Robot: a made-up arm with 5 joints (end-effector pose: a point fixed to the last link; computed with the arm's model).
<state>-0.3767 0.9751 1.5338 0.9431 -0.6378</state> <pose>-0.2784 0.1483 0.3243 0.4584 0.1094 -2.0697</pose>
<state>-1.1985 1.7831 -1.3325 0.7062 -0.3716</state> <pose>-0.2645 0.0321 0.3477 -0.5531 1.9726 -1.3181</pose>
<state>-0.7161 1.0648 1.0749 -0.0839 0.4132</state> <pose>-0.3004 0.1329 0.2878 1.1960 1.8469 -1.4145</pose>
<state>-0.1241 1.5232 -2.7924 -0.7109 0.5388</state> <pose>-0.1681 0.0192 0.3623 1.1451 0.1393 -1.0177</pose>
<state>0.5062 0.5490 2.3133 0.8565 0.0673</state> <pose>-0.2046 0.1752 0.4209 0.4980 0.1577 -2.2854</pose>
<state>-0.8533 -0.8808 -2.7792 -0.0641 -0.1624</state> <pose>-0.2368 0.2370 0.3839 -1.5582 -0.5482 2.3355</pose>
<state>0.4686 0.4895 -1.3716 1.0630 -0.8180</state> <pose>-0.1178 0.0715 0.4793 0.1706 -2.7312 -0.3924</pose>
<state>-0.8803 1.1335 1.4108 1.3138 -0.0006</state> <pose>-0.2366 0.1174 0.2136 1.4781 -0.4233 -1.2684</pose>
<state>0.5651 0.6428 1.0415 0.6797 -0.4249</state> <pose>-0.1611 0.1842 0.5202 -0.3871 1.8963 -2.2879</pose>
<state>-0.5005 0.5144 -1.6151 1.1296 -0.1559</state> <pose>-0.2428 0.0597 0.3896 0.3269 -3.0193 -0.2038</pose>
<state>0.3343 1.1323 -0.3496 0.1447 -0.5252</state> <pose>-0.1510 0.0752 0.5015 0.8947 -2.6300 0.3854</pose>
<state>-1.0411 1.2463 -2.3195 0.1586 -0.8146</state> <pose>-0.1879 0.0451 0.2956 1.5364 -2.4212 -1.2831</pose>
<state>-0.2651 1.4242 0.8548 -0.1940 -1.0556</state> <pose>-0.2463 0.0809 0.3959 -1.0001 1.4057 -1.2274</pose>
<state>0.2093 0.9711 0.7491 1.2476 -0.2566</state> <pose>-0.2500 0.1512 0.4702 0.1500 1.1396 -2.1328</pose>
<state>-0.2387 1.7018 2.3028 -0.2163 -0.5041</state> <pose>-0.2118 0.0254 0.3536 0.0462 0.0477 -1.6540</pose>
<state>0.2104 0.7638 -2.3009 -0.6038 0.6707</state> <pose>-0.1793 0.0769 0.3905 1.3359 -0.0650 -1.4374</pose>
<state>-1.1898 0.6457 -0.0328 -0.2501 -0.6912</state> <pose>-0.2741 0.1181 0.2656 -0.3352 1.9387 -0.1082</pose>
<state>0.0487 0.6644 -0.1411 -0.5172 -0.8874</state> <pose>-0.2041 0.1195 0.4586 -0.4698 3.0080 0.7751</pose>
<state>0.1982 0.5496 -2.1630 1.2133 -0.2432</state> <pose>-0.1693 0.0594 0.4233 0.3215 -2.1534 -0.7807</pose>
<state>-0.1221 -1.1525 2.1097 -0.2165 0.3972</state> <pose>-0.0930 0.2292 0.5609 -1.1544 -0.9986 0.7837</pose>
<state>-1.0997 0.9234 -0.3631 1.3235 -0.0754</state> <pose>-0.3204 0.1129 0.2741 0.9084 1.5093 -1.1765</pose>
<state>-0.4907 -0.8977 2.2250 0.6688 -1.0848</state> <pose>-0.1836 0.2407 0.5074 -0.1893 -1.6929 2.4711</pose>
